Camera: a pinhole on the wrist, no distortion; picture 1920 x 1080 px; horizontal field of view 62.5 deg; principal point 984.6 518.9 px. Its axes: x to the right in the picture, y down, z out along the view. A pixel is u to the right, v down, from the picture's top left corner.
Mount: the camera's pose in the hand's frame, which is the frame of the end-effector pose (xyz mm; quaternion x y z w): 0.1 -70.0 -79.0 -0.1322 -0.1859 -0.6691 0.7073
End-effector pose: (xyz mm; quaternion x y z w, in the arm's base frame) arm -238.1 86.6 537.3 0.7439 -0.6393 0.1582 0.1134
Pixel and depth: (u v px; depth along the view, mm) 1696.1 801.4 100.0
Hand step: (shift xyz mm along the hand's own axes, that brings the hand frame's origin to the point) 10.9 -65.5 31.5
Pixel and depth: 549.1 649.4 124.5
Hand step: -1.6 15.7 18.1
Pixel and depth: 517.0 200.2 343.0
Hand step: -101.8 165.6 179.4
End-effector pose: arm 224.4 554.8 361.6 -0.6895 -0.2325 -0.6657 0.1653
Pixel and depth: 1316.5 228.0 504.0
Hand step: -131.8 48.3 413.3
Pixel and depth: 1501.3 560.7 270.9
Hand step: -12.9 -30.8 203.1
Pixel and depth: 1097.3 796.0 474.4
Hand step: 43.2 112.2 366.0
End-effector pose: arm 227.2 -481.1 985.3 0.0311 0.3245 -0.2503 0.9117
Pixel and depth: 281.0 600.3 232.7
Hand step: -11.7 125.1 84.7
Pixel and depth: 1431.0 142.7 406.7
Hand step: -127.1 -2.5 329.9
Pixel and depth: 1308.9 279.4 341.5
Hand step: -78.3 12.4 254.6
